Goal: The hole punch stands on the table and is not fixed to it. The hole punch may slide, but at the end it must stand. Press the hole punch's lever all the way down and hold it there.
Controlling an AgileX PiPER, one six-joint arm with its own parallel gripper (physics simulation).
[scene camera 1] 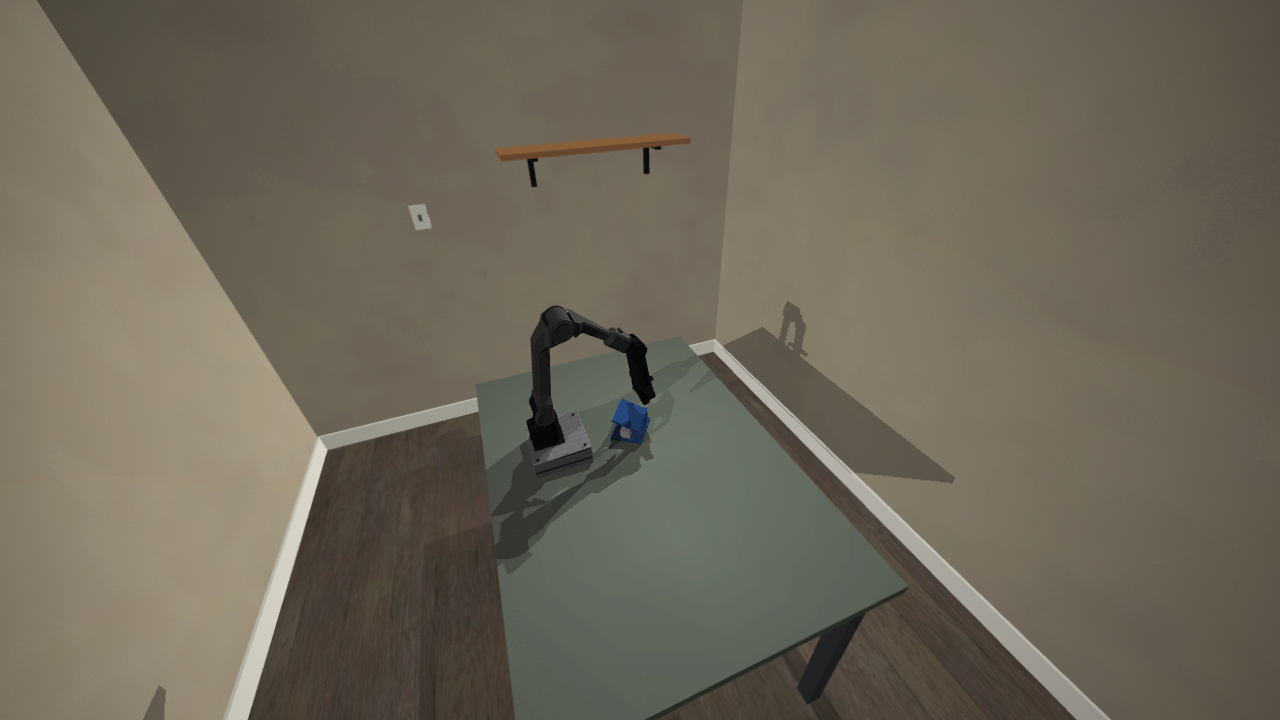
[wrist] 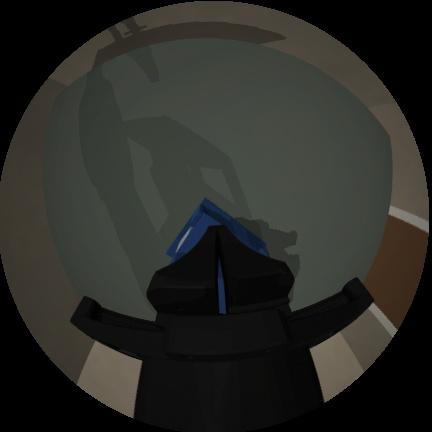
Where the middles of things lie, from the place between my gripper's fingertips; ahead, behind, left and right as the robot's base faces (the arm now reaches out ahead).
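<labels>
The blue hole punch (scene camera 1: pixel 619 434) is 50 mm below my hand, 60 mm behind it and 10 mm to the right of it. With respect to the blue lever (scene camera 1: pixel 629 415), my gripper is 60 mm past the blue lever, 10 mm to the left of it and 30 mm above it.
</labels>
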